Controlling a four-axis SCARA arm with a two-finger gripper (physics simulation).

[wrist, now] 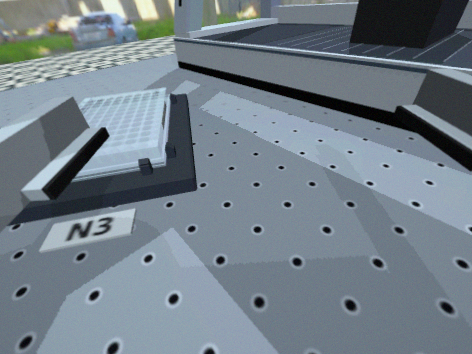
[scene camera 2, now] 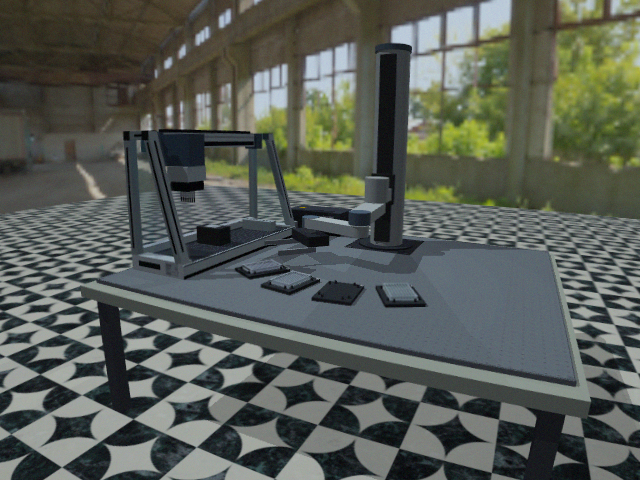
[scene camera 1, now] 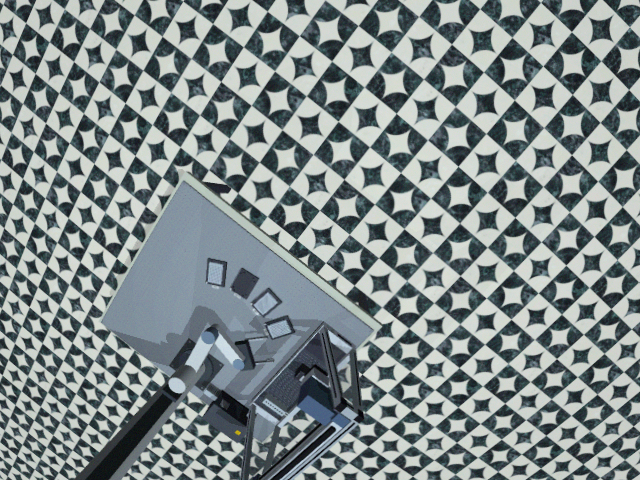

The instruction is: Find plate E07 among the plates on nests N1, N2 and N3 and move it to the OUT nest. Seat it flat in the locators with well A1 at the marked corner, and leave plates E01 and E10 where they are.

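Where they show: gripper, between the fingertips: [wrist: 249, 104] [scene camera 2: 271, 248] [scene camera 1: 270, 349]; arm's base, origin of its link: [scene camera 2: 385, 246].
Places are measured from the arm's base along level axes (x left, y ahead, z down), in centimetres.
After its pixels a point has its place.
A clear well plate [scene camera 1: 279, 327] @(x -26.4, y 65.0, z -3.9 cm) [scene camera 2: 262, 267] @(x -25.2, y 66.1, z -3.7 cm) [wrist: 127, 125] @(x -27.3, y 61.2, z -3.7 cm) lies flat on the dark nest N3 [wrist: 183, 150] @(x -29.3, y 56.7, z -2.5 cm). A second plate [scene camera 1: 266, 302] @(x -10.6, y 72.7, z -3.1 cm) [scene camera 2: 290, 280] @(x -9.2, y 74.5, z -3.8 cm) lies on the neighbouring nest. A third plate [scene camera 1: 216, 271] @(x 24.7, y 69.0, z -3.9 cm) [scene camera 2: 400, 291] @(x 25.3, y 68.5, z -3.9 cm) lies on the nest at the far end of the arc. Between these two is a dark nest [scene camera 1: 244, 282] @(x 7.4, y 73.9, z -2.5 cm) [scene camera 2: 338, 292] @(x 7.5, y 74.2, z -2.5 cm) without a plate; its label is unreadable. No plate number can be read. My gripper [scene camera 1: 268, 348] @(x -30.6, y 51.1, z -6.8 cm) [scene camera 2: 272, 248] @(x -30.6, y 51.1, z -6.8 cm) [wrist: 249, 104] @(x -30.6, y 51.1, z -6.8 cm) is open and empty, low over the table beside N3. Its left finger partly hides the N3 plate in the wrist view.
A framed machine [scene camera 2: 164, 206] @(x -51.7, y 85.2, z -26.1 cm) stands beside N3, with a black block [scene camera 2: 213, 234] @(x -54.6, y 56.5, z -10.7 cm) [wrist: 405, 22] @(x -51.5, y 51.7, z -8.1 cm) on its deck and a blue head [scene camera 2: 183, 149] @(x -49.0, y 77.8, z -44.9 cm) [scene camera 1: 320, 397] @(x -52.8, y 77.8, z -47.0 cm) above. The arm's column [scene camera 2: 392, 144] @(x 3.2, y 7.5, z -47.0 cm) stands behind the nests. A black box [scene camera 1: 224, 418] @(x -36.7, y -8.7, z -12.8 cm) is near its base.
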